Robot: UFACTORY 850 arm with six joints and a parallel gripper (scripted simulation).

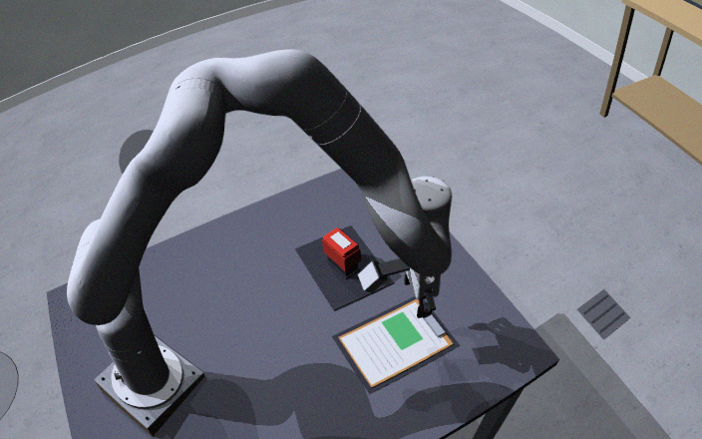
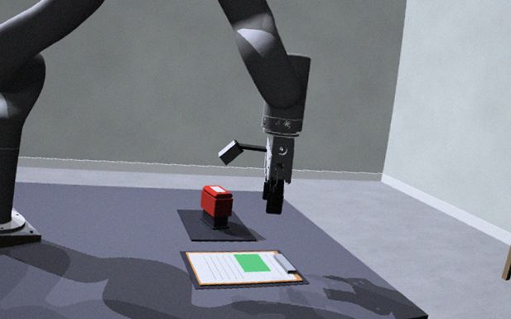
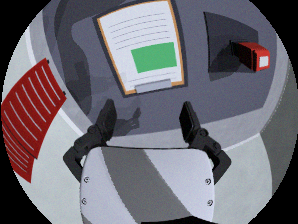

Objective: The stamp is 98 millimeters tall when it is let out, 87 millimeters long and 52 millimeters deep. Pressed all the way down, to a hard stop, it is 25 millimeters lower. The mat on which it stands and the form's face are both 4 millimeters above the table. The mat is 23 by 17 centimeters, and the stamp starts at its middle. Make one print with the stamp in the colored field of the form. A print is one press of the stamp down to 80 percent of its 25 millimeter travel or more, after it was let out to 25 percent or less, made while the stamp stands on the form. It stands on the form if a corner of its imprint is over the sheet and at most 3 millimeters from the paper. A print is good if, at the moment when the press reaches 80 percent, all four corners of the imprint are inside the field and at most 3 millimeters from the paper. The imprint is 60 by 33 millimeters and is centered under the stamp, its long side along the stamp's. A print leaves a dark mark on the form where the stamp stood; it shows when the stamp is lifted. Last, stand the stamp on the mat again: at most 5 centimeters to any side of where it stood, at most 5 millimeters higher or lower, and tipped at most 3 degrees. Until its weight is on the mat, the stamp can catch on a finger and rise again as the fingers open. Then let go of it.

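The red stamp is 26 cm to the left of my hand, 10 cm below it and 8 cm behind it. Round my hand: dark mat: 26 cm to the left, 15 cm below, 8 cm behind; form: 15 cm below, 4 cm behind.
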